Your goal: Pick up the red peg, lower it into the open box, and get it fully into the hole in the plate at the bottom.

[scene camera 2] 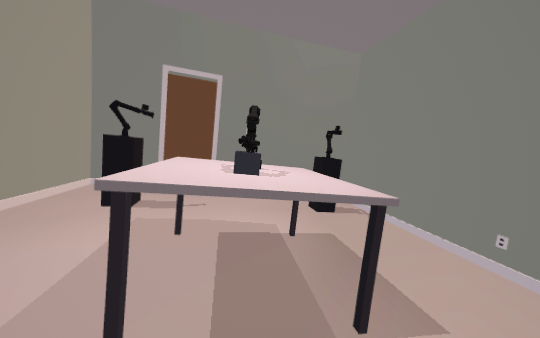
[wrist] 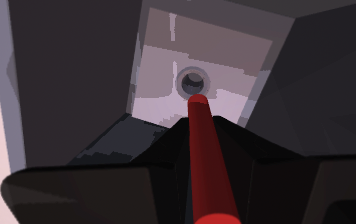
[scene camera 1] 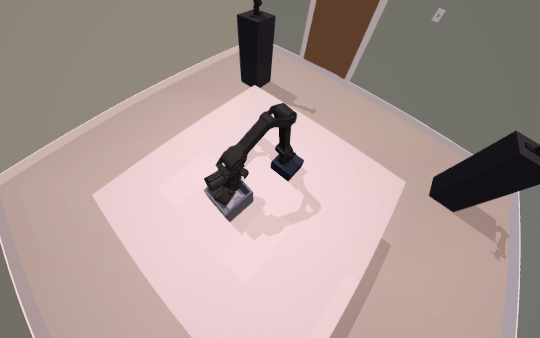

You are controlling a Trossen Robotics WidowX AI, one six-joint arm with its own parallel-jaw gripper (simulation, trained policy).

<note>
The pictures show: my gripper, a grey box and a pale plate.
</note>
